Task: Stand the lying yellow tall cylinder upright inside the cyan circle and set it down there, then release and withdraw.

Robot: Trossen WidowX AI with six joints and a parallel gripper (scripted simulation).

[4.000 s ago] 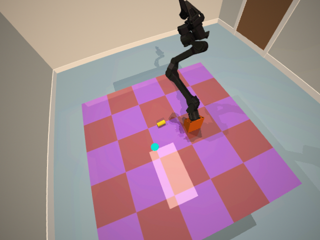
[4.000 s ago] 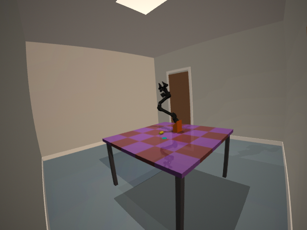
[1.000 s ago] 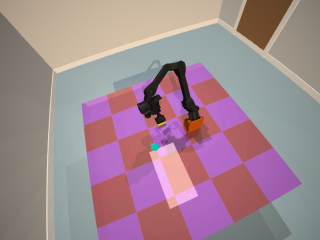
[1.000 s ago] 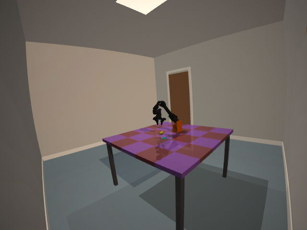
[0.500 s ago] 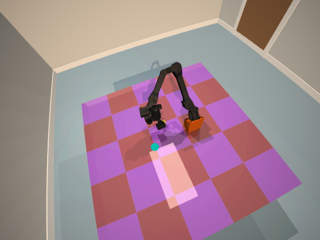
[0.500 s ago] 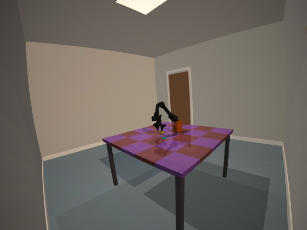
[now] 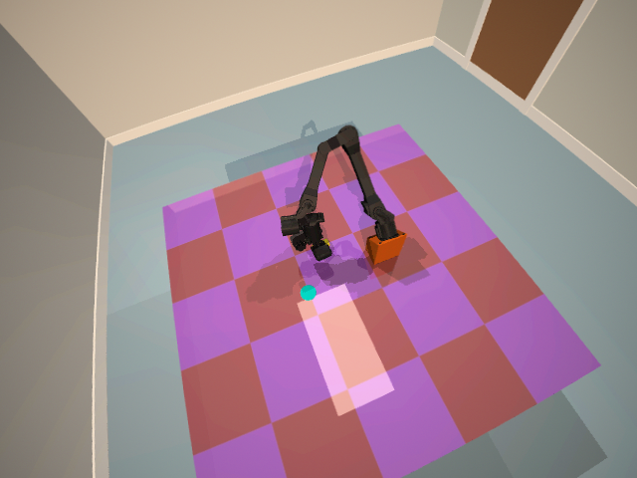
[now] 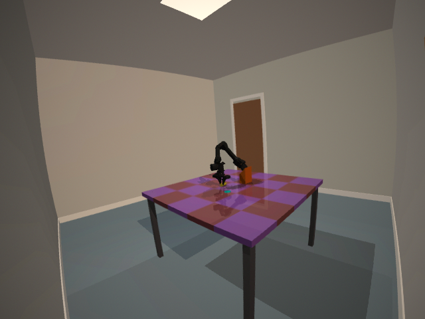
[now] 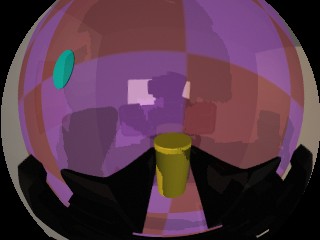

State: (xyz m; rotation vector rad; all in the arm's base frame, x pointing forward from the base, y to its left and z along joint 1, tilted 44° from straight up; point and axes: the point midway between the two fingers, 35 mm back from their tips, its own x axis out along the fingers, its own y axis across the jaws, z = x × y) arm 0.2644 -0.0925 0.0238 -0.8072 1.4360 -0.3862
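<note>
Right now the cyan circle is 170 mm to the left of my gripper tip, 70 mm ahead of it and 20 mm below it. The rest, counted from my gripper tip: yellow tall cylinder: 20 mm behind, 10 mm to the right.
</note>
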